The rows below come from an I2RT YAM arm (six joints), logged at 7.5 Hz.
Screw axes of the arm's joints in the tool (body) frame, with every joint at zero. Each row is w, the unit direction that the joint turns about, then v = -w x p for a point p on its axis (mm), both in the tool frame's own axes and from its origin. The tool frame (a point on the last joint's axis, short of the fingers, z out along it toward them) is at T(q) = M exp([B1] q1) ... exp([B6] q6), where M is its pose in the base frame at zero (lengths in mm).
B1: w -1 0 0 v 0 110.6 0
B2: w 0 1 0 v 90.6 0 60
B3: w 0 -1 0 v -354.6 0 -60
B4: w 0 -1 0 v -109.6 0 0
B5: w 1 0 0 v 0 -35.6 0
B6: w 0 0 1 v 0 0 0
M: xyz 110.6 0 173.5 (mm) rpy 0 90 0 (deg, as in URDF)
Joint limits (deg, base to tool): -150..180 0..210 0..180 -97..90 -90..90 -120..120
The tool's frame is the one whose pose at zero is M.
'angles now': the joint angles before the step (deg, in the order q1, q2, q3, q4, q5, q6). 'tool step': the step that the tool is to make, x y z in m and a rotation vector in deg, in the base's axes. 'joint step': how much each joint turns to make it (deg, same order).
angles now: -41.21 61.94 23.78 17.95 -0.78 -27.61
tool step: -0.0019 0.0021 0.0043 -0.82 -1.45 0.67
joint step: -0.04 -1.45 -0.32 0.50 -0.78 0.08
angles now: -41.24 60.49 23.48 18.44 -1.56 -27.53
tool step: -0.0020 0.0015 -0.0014 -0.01 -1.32 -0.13
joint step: -0.08 -0.56 -1.05 1.51 -0.22 0.84
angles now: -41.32 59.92 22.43 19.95 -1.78 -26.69
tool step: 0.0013 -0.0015 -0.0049 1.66 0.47 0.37
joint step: -0.20 1.30 -0.01 -0.11 -0.83 0.71
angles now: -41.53 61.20 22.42 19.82 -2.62 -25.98
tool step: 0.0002 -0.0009 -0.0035 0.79 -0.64 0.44
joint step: -0.30 0.82 -0.51 1.33 -1.03 0.72
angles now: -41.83 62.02 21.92 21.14 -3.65 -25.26
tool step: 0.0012 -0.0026 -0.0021 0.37 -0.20 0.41
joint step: -0.43 1.23 0.07 1.07 -0.93 0.11
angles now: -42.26 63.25 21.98 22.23 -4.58 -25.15
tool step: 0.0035 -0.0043 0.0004 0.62 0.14 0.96
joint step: -0.42 1.68 1.15 -0.01 -1.42 -0.11
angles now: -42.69 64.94 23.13 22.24 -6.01 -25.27
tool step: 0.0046 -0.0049 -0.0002 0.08 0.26 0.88
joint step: -0.27 2.12 1.18 0.64 -1.04 -0.50
